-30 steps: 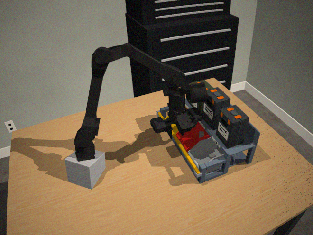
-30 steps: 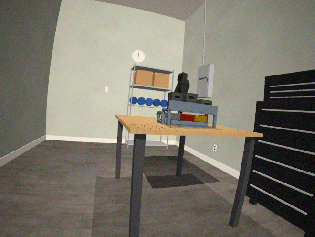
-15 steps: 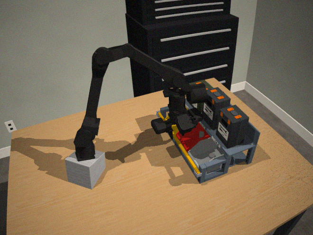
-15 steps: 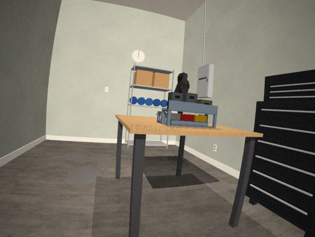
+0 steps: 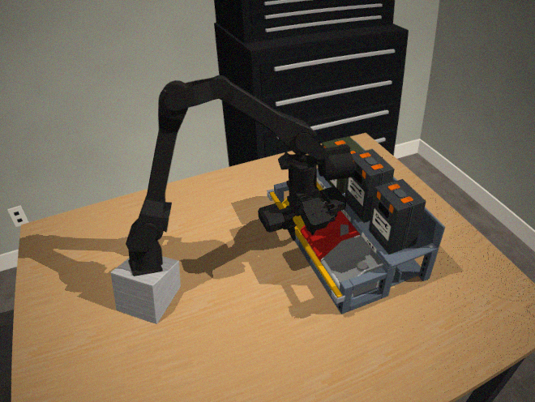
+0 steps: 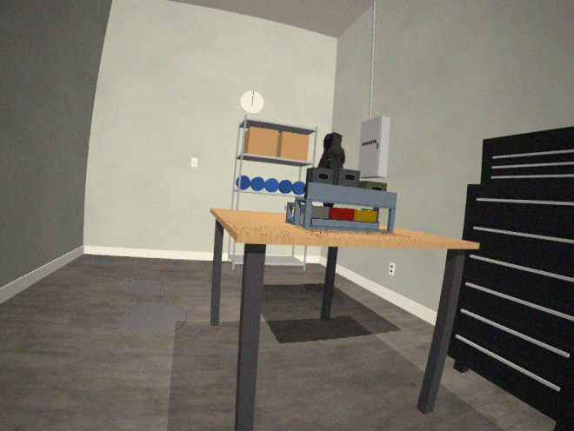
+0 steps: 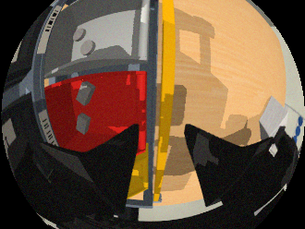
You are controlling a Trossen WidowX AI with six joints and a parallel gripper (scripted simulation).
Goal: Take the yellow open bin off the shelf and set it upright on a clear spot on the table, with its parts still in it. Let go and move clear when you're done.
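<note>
My gripper is now 4 cm above the long yellow strip. Also, from my hand: red bin: 9 cm ahead, 1 cm to the right, 6 cm below; grey bin: 8 cm ahead, 12 cm to the right, 6 cm below; yellow open bin: 9 cm ahead, 11 cm to the left, 6 cm below.
</note>
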